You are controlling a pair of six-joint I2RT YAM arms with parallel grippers.
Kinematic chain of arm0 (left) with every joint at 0, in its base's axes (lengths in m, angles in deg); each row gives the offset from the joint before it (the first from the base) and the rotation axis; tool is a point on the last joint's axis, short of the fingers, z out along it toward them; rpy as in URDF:
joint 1: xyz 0 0 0.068 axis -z
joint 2: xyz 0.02 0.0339 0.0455 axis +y
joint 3: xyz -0.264 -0.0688 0 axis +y
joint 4: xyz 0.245 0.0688 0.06 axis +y
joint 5: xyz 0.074 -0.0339 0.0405 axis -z
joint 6: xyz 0.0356 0 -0.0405 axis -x
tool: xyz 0 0 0 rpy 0 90 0
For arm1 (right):
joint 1: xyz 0 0 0.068 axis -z
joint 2: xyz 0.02 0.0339 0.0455 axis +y
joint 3: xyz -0.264 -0.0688 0 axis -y
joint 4: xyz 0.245 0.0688 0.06 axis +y
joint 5: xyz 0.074 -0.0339 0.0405 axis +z
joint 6: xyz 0.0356 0 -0.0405 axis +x
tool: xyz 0 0 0 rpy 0 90 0
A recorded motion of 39 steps. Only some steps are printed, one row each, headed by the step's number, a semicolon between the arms.
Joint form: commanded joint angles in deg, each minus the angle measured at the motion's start. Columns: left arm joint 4, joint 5, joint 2, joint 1, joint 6, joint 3; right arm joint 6, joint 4, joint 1, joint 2, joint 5, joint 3.
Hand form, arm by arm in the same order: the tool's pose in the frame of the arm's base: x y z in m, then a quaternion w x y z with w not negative. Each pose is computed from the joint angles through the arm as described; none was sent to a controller.
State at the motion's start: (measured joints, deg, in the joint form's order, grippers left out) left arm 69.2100 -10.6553 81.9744 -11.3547 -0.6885 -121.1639; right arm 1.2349 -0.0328 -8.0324 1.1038 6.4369 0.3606
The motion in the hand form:
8: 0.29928 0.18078 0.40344 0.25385 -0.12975 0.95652 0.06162; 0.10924 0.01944 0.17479 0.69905 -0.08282 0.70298 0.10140
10: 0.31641 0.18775 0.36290 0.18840 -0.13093 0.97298 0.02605; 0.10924 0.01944 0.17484 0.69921 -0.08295 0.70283 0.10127
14: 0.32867 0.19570 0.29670 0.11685 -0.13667 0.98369 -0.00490; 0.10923 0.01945 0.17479 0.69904 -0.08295 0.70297 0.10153
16: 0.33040 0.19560 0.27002 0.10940 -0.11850 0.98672 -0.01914; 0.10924 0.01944 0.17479 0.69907 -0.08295 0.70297 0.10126
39: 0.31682 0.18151 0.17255 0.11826 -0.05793 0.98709 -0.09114; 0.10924 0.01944 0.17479 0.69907 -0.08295 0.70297 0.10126
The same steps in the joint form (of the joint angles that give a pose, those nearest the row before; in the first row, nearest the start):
8: 7.41 15.82 20.55 -20.30 -14.14 2.14; 0.28 -0.35 0.24 -0.30 0.74 -0.07
10: 8.87 16.46 24.81 -19.89 -14.14 5.12; 0.26 -0.38 0.24 -0.30 0.74 -0.07
14: 4.55 16.46 28.15 -19.96 -14.18 15.15; 0.28 -0.35 0.24 -0.31 0.77 -0.07
16: 0.22 17.81 28.46 -19.93 -16.24 20.72; 0.26 -0.35 0.24 -0.30 0.74 -0.07
39: -18.95 26.25 28.50 -19.96 -22.91 43.15; 0.26 -0.35 0.24 -0.30 0.74 -0.07

